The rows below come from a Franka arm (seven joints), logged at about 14 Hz.
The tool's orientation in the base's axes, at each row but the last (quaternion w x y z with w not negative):
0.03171 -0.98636 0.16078 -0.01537
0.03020 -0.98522 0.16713 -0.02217
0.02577 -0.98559 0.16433 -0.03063
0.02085 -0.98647 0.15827 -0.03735
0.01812 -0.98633 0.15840 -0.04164
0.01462 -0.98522 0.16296 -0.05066
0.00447 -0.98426 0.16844 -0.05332
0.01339 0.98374 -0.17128 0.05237
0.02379 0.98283 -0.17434 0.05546
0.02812 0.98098 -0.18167 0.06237
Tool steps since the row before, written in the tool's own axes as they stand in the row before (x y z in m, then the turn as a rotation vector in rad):
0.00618 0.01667 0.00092 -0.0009 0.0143 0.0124
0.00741 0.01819 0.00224 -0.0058 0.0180 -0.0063
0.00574 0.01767 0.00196 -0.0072 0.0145 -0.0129
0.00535 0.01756 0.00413 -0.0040 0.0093 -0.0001
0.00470 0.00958 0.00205 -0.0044 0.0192 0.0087
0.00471 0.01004 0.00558 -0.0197 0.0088 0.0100
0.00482 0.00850 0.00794 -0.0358 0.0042 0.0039
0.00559 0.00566 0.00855 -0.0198 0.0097 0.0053
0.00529 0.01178 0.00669 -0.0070 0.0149 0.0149
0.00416 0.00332 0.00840 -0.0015 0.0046 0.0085
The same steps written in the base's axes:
0.00062 -0.01769 -0.00192 -0.0049 -0.0125 -0.0134
0.00114 -0.01947 -0.00320 -0.0117 -0.0154 0.0049
-0.00014 -0.01848 -0.00273 -0.0124 -0.0119 0.0116
-0.00006 -0.01822 -0.00469 -0.0067 -0.0076 -0.0007
0.00165 -0.01052 -0.00215 -0.0094 -0.0166 -0.0099
0.00181 -0.01095 -0.00556 -0.0203 -0.0019 -0.0122
0.00255 -0.00969 -0.00762 -0.0345 0.0079 -0.0077
0.00416 -0.00758 -0.00785 -0.0213 -0.0027 -0.0073
0.00154 -0.01329 -0.00570 -0.0102 -0.0126 -0.0152
0.00360 -0.00522 -0.00766 -0.0021 -0.0044 -0.0085

